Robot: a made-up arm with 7 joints. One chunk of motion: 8 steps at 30 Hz.
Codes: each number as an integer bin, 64 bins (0 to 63) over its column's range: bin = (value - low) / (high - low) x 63, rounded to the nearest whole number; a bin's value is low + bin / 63 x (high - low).
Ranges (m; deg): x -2.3..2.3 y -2.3..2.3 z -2.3..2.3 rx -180..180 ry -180..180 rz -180..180
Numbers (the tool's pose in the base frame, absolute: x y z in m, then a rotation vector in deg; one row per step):
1: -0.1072 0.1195 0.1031 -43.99 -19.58 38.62
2: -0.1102 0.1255 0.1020 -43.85 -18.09 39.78
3: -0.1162 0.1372 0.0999 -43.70 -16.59 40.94
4: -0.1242 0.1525 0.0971 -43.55 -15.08 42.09
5: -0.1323 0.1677 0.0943 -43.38 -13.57 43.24
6: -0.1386 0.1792 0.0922 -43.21 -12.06 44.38
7: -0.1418 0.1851 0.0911 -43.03 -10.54 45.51
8: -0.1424 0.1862 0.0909 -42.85 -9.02 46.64
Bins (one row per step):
1: 30 33 33 24 28 38
2: 30 33 33 24 28 38
3: 30 33 33 24 29 39
4: 30 34 33 24 29 39
5: 30 34 33 24 29 39
6: 30 34 33 24 29 39
7: 30 34 33 24 30 39
8: 30 34 33 24 30 40

